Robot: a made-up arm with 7 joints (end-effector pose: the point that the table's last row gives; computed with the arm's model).
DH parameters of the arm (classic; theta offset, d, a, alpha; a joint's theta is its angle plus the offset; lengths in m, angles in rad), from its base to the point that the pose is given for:
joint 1: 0 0.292 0 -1.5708
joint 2: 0 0 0 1.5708
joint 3: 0 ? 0.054 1.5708
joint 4: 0 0 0.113 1.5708
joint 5: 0 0.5 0 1.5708
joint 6: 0 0 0.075 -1.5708
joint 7: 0 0.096 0 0
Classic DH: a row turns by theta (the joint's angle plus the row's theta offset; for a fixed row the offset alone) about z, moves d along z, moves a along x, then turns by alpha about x.
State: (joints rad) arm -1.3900 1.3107 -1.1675 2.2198 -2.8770 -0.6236 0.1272
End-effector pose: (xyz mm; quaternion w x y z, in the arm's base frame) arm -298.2 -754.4 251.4 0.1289 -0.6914 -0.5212 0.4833
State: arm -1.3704 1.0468 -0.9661 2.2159 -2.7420 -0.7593 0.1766
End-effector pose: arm -208.7 -767.5 351.6 0.0532 0.7950 0.4663 -0.3842
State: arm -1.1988 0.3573 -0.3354 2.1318 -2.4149 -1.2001 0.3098
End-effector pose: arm 159.8 -601.0 703.0 0.3971 0.7284 0.5504 0.0938
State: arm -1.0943 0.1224 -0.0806 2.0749 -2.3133 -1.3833 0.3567
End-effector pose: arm 268.1 -420.4 816.7 0.3933 0.5810 0.6629 0.2614
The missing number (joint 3, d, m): 0.332
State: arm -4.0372 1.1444 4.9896 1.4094 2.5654 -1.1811 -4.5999
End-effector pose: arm 226.9 540.7 331.3 0.6693 0.0894 0.6881 -0.2656
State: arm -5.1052 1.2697 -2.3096 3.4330 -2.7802 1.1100 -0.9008
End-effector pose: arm 137.0 897.5 385.1 0.5755 -0.4207 -0.6949 -0.0946
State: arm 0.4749 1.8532 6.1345 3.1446 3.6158 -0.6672 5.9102
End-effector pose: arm 701.0 413.1 2.0 0.2957 -0.3041 0.8931 0.1499
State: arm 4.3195 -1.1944 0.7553 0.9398 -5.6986 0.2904 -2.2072
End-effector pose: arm 352.2 -245.6 773.0 0.6924 0.6095 0.3225 -0.2125
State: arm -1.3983 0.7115 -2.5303 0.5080 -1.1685 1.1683 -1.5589
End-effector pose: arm -264.9 349.3 424.2 0.6363 -0.4386 0.6150 0.1566
